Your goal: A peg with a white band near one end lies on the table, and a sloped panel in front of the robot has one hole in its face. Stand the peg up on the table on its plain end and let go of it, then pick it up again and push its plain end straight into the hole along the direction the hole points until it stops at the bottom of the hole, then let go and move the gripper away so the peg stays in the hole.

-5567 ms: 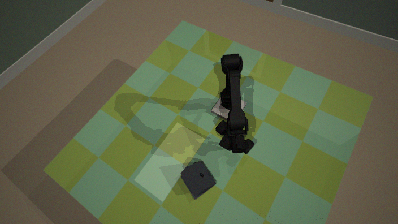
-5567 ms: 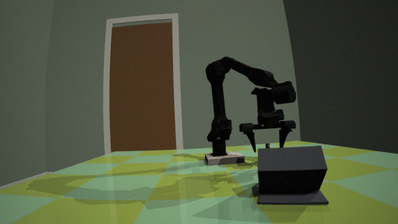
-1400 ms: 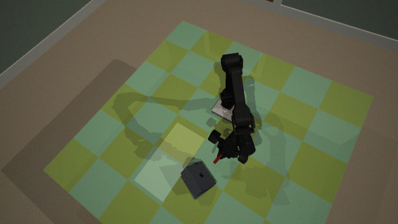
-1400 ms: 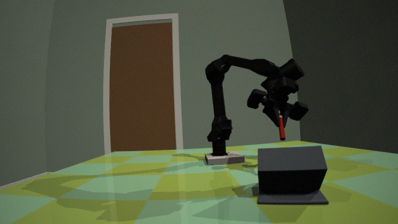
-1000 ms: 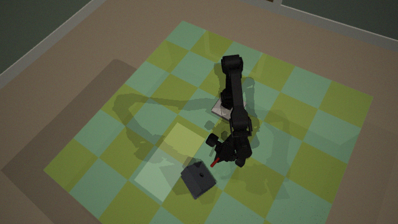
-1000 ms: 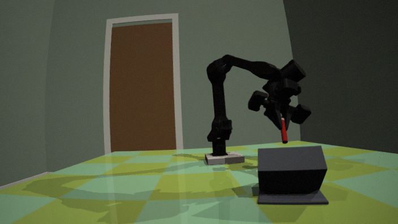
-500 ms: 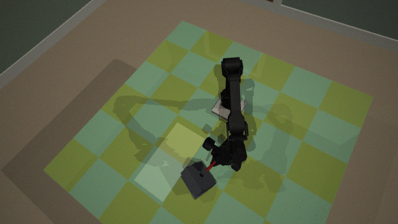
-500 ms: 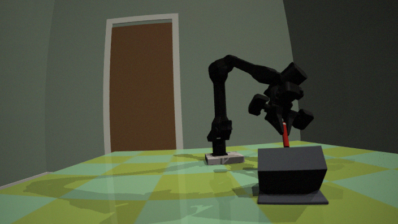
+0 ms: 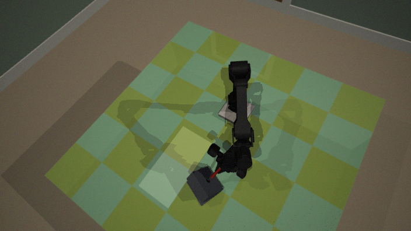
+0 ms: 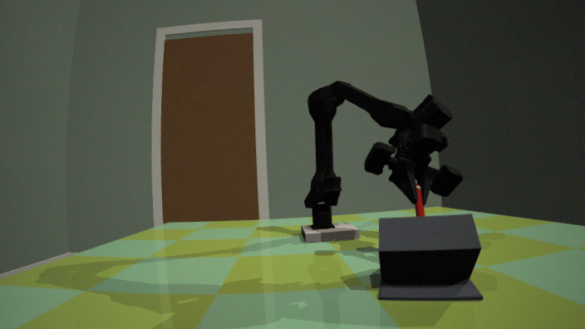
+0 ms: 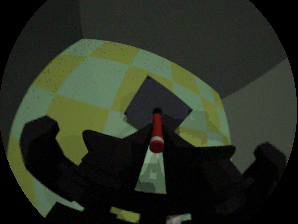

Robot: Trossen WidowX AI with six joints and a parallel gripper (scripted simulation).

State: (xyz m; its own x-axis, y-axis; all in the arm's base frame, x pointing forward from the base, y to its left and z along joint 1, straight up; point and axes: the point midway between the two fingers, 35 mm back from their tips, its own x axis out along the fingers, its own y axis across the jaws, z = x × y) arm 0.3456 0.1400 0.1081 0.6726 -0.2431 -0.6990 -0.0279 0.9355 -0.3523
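My gripper tip is 70 mm short of the dark sloped panel, 20 mm to the left of it and 70 mm above it. From my gripper tip the other things lie so: red peg 10 mm behind, 10 mm above.
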